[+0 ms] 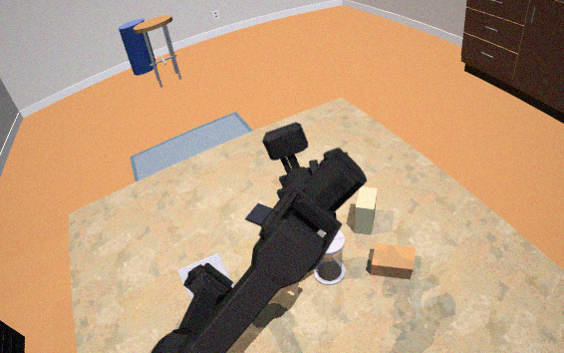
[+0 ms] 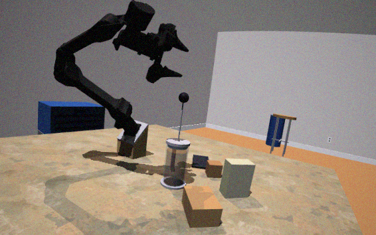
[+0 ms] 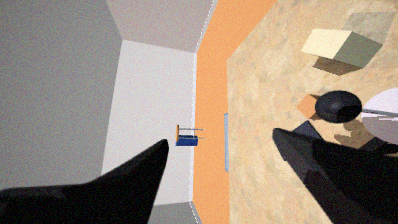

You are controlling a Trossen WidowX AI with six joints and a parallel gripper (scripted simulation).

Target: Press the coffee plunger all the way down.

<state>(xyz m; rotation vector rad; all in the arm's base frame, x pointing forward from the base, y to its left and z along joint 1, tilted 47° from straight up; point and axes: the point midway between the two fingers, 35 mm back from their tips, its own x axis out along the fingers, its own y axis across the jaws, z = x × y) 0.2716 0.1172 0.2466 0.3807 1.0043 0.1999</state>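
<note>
Right now the coffee press is 20 mm ahead of my gripper tip, 20 mm to the right of it and 250 mm below it. The rest, counted from my gripper tip: small brown box 100 mm ahead, 140 mm to the left, 360 mm below.
</note>
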